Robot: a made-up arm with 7 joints. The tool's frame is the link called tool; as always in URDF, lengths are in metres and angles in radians. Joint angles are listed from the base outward.
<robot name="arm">
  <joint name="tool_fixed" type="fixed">
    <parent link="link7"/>
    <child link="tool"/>
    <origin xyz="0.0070 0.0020 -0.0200" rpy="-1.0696 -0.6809 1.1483"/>
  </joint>
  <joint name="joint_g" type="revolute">
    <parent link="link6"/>
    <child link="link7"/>
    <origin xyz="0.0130 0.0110 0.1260" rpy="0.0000 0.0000 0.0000"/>
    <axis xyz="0 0 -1"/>
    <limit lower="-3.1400" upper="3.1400"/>
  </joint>
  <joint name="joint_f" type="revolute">
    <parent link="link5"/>
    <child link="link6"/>
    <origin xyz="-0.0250 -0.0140 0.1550" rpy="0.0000 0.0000 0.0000"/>
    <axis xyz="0 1 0"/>
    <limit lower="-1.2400" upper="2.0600"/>
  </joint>
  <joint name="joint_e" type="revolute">
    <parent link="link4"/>
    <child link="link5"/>
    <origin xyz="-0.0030 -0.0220 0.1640" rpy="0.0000 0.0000 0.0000"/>
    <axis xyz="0 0 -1"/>
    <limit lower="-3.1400" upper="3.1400"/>
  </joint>
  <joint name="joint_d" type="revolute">
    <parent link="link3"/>
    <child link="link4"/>
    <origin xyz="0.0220 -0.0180 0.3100" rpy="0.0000 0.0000 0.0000"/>
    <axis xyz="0 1 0"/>
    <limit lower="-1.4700" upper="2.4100"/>
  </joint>
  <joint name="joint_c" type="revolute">
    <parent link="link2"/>
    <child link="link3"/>
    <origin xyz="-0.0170 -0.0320 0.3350" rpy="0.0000 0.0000 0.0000"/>
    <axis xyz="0 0 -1"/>
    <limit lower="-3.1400" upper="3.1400"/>
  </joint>
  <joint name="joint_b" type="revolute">
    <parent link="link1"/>
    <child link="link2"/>
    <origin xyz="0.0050 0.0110 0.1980" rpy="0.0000 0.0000 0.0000"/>
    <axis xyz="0 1 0"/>
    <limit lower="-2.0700" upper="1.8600"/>
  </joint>
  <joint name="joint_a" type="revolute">
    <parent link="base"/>
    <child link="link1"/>
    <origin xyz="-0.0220 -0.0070 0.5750" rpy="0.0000 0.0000 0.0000"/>
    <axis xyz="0 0 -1"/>
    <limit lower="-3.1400" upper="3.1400"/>
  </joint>
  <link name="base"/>
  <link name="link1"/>
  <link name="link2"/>
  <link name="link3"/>
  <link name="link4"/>
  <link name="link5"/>
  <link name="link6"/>
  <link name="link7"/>
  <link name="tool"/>
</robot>
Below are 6 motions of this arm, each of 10 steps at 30 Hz.
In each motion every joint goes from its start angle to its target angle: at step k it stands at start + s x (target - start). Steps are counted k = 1, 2, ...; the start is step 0. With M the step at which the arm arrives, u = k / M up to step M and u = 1 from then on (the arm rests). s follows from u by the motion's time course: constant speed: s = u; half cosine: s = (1 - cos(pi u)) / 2; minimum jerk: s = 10 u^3 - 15 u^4 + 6 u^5.
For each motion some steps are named. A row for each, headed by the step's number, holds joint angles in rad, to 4 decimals.
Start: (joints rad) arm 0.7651 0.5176 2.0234 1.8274 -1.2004 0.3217 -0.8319
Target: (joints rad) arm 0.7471 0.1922 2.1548 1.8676 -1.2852 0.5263 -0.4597
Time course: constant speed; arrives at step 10
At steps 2, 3, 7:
2: 0.7615 0.4525 2.0497 1.8354 -1.2174 0.3626 -0.7575
3: 0.7597 0.4200 2.0628 1.8395 -1.2258 0.3831 -0.7202
7: 0.7525 0.2898 2.1154 1.8555 -1.2598 0.4649 -0.5714

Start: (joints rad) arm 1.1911 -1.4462 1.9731 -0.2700 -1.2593 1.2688 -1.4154
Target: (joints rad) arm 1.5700 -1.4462 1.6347 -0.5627 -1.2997 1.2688 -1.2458
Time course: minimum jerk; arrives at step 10
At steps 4, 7, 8, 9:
4: 1.3114 -1.4462 1.8657 -0.3629 -1.2721 1.2688 -1.3616
7: 1.5082 -1.4462 1.6899 -0.5150 -1.2931 1.2688 -1.2735
8: 1.5481 -1.4462 1.6543 -0.5457 -1.2974 1.2688 -1.2556
9: 1.5668 -1.4462 1.6376 -0.5602 -1.2994 1.2688 -1.2473

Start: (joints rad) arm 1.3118 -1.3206 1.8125 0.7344 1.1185 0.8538 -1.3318
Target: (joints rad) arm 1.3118 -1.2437 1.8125 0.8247 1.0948 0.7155 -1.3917
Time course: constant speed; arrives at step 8
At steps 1, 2, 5, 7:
1: 1.3118 -1.3110 1.8125 0.7457 1.1155 0.8365 -1.3393
2: 1.3118 -1.3014 1.8125 0.7570 1.1126 0.8192 -1.3468
5: 1.3118 -1.2725 1.8125 0.7908 1.1037 0.7674 -1.3692
7: 1.3118 -1.2533 1.8125 0.8134 1.0978 0.7328 -1.3842

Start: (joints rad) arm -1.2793 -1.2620 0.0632 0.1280 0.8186 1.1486 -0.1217
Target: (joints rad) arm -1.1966 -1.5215 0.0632 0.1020 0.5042 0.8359 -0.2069
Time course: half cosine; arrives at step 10
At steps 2, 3, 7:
2: -1.2714 -1.2868 0.0632 0.1255 0.7886 1.1187 -0.1298
3: -1.2623 -1.3155 0.0632 0.1226 0.7538 1.0842 -0.1393
7: -1.2136 -1.4680 0.0632 0.1074 0.5690 0.9003 -0.1893

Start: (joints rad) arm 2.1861 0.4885 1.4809 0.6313 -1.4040 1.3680 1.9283
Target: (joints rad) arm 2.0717 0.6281 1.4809 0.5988 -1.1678 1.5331 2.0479
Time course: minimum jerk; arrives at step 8
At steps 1, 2, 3, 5, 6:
1: 2.1843 0.4907 1.4809 0.6308 -1.4002 1.3707 1.9302
2: 2.1743 0.5030 1.4809 0.6279 -1.3795 1.3851 1.9407
3: 2.1546 0.5269 1.4809 0.6224 -1.3390 1.4134 1.9612
5: 2.1032 0.5897 1.4809 0.6077 -1.2328 1.4877 2.0150
6: 2.0835 0.6136 1.4809 0.6022 -1.1923 1.5160 2.0355

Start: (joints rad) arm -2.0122 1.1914 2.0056 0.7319 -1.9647 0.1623 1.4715
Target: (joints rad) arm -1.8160 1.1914 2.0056 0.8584 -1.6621 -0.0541 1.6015
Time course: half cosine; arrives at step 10
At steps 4, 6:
4: -1.9444 1.1914 2.0056 0.7756 -1.8602 0.0875 1.5164
6: -1.8838 1.1914 2.0056 0.8147 -1.7666 0.0207 1.5566

